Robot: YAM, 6 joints.
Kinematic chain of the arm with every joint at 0, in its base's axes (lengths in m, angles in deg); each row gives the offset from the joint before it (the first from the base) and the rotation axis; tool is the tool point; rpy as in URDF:
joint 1: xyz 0 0 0.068 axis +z
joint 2: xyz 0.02 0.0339 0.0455 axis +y
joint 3: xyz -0.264 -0.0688 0 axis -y
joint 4: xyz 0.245 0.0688 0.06 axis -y
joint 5: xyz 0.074 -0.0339 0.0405 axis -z
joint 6: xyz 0.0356 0 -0.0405 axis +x
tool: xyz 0 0 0 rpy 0 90 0
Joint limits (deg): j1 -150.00..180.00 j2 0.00..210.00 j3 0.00..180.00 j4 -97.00..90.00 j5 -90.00..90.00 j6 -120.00..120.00
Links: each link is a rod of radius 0.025 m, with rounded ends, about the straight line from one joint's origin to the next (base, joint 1, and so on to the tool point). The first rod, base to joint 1, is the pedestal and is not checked.
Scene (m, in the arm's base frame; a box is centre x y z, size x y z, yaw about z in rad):
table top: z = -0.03
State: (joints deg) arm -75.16 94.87 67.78 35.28 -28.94 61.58
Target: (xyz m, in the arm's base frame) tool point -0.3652 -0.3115 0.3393
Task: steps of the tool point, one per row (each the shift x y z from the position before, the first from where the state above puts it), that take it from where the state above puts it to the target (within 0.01 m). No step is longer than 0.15 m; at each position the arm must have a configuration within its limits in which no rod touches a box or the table.
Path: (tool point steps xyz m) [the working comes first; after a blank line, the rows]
Joints at the target: -141.12 113.83 90.87 36.26 -21.84 61.58
Straight joint move there: clear.

1: -0.0887 -0.0351 0.0034
2: -0.0986 -0.0131 0.0023
3: -0.1028 0.0115 0.0012
4: -0.1005 0.0373 0.0000
5: -0.0916 0.0624 -0.0010

